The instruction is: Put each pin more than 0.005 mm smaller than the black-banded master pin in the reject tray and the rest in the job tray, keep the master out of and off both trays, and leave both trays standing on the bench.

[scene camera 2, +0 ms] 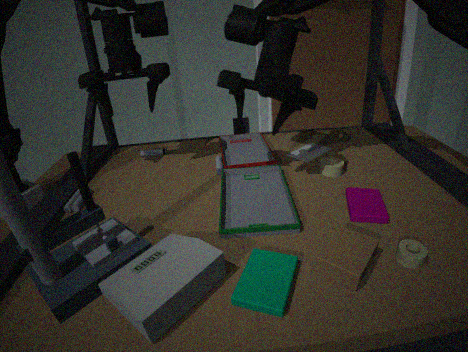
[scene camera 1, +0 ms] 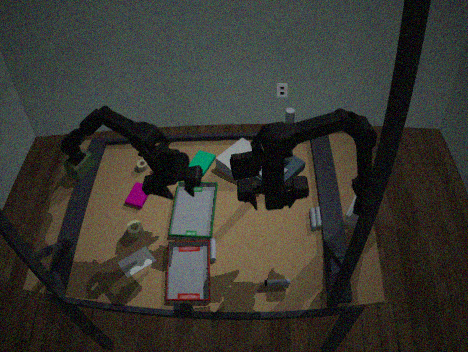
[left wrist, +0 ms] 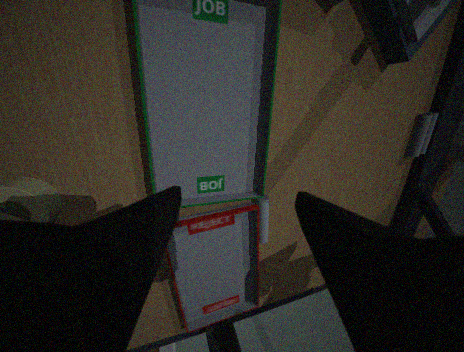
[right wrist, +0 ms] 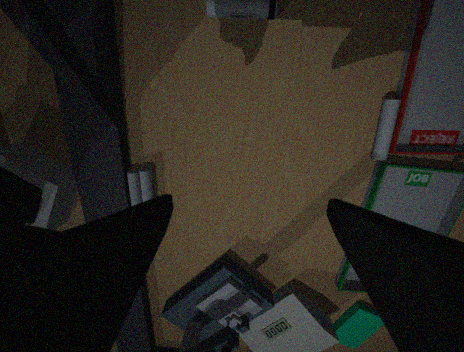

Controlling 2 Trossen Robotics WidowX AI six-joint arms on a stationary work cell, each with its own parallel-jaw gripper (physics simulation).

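Frame: origin at the left arm's base, x down, y left, z ahead, level; centimetres.
Where they show: left gripper, fingertip midpoint: [scene camera 2: 256, 131] [scene camera 1: 183, 197] [left wrist: 239, 196]; right gripper, fingertip midpoint: [scene camera 2: 131, 114] [right wrist: 249, 204]; left arm's base at its link origin: [scene camera 1: 76, 158]; right arm's base at its link origin: [right wrist: 17, 196].
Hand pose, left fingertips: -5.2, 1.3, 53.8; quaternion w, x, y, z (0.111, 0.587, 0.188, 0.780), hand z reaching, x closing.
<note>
Things, the pixels of their top centre, and the offset from my left fingertips, as dx, dy, dz.
- green-rimmed job tray at its top centre: [left wrist: 214, 107] [scene camera 2: 254, 192] [right wrist: 403, 239] [scene camera 1: 193, 207] +11.1, +4.8, -1.1
- red-rimmed reject tray at its top centre: [left wrist: 219, 276] [scene camera 2: 244, 146] [scene camera 1: 188, 269] +11.2, -16.4, +10.1
- pale pin at its top centre: [left wrist: 265, 222] [right wrist: 390, 131] [scene camera 2: 219, 161] [scene camera 1: 212, 247] +11.2, -5.9, +12.5
- black-banded master pin at its top centre: [right wrist: 241, 4] [scene camera 1: 277, 281] [scene camera 2: 153, 149] +11.2, -7.6, +35.5
- green block at its top centre: [scene camera 2: 266, 275] [right wrist: 357, 330] [scene camera 1: 201, 161] +11.5, +24.2, -10.5
- magenta block at its top centre: [scene camera 2: 366, 201] [scene camera 1: 138, 193] +11.5, +0.6, -22.6
The green-rimmed job tray [scene camera 1: 192, 215] [scene camera 2: 257, 200] [left wrist: 200, 100] and red-rimmed reject tray [scene camera 1: 187, 272] [scene camera 2: 247, 150] [left wrist: 210, 265] lie end to end, with no pin visible inside. A pale pin [scene camera 1: 213, 251] [left wrist: 264, 220] [right wrist: 386, 129] lies beside the reject tray. Two pins [scene camera 1: 315, 219] [left wrist: 422, 135] [right wrist: 140, 186] lie side by side near the right frame rail in scene camera 1. The black-banded master pin [scene camera 1: 277, 283] [scene camera 2: 152, 152] [right wrist: 242, 8] lies at the front. My left gripper [scene camera 1: 180, 195] [scene camera 2: 258, 129] [left wrist: 239, 196] is open, empty, above the job tray. My right gripper [scene camera 1: 274, 207] [right wrist: 250, 204] is open, empty, above the bench.
A white display box [scene camera 1: 235, 155] [scene camera 2: 165, 275] [right wrist: 295, 330] stands against a dark gauge stand [scene camera 2: 90, 265] [right wrist: 220, 280]. A green block [scene camera 1: 202, 161] [scene camera 2: 265, 282], magenta block [scene camera 1: 136, 195] [scene camera 2: 367, 205] and tape rolls [scene camera 1: 141, 165] [scene camera 2: 412, 253] lie around the job tray.
</note>
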